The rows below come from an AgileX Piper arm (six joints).
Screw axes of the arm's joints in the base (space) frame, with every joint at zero. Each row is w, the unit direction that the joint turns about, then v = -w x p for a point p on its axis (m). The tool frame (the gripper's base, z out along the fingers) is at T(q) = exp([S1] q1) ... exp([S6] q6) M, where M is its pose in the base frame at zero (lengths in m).
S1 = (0, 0, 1, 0, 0, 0)
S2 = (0, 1, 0, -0.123, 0, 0)
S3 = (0, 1, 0, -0.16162, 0, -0.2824)
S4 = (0.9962, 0, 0.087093, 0, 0.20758, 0)
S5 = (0, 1, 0, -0.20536, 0, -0.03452)
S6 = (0.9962, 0, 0.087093, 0, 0.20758, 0)
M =
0.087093 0 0.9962 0.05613
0 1 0 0
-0.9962 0 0.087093 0.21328
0 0 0 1
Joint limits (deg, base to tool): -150..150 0..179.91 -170..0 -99.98..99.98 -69.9..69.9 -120..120
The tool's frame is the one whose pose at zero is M.
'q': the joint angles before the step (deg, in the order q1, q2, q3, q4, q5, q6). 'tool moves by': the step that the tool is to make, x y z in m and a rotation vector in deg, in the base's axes. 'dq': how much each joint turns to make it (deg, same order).
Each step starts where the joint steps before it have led.
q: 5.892, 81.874, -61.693, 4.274, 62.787, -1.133
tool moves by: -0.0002, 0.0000, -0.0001, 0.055, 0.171, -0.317
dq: 0.003, 0.006, 0.006, 0.000, 0.130, 0.338
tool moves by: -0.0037, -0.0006, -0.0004, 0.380, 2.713, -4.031
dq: -0.011, -0.015, -0.059, -0.204, 2.458, 4.331
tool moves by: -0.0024, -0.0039, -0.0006, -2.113, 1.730, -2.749
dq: 0.009, 0.012, -0.011, -2.570, 1.781, 3.556
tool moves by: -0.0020, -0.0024, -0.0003, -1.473, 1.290, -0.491
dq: 0.003, 0.003, -0.004, -1.501, 1.424, 0.911
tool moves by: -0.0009, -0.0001, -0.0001, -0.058, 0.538, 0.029
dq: -0.002, -0.010, 0.012, 0.001, 0.539, -0.031
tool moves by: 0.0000, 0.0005, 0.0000, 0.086, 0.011, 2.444
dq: -0.007, 0.013, -0.013, 0.355, 0.009, -2.556
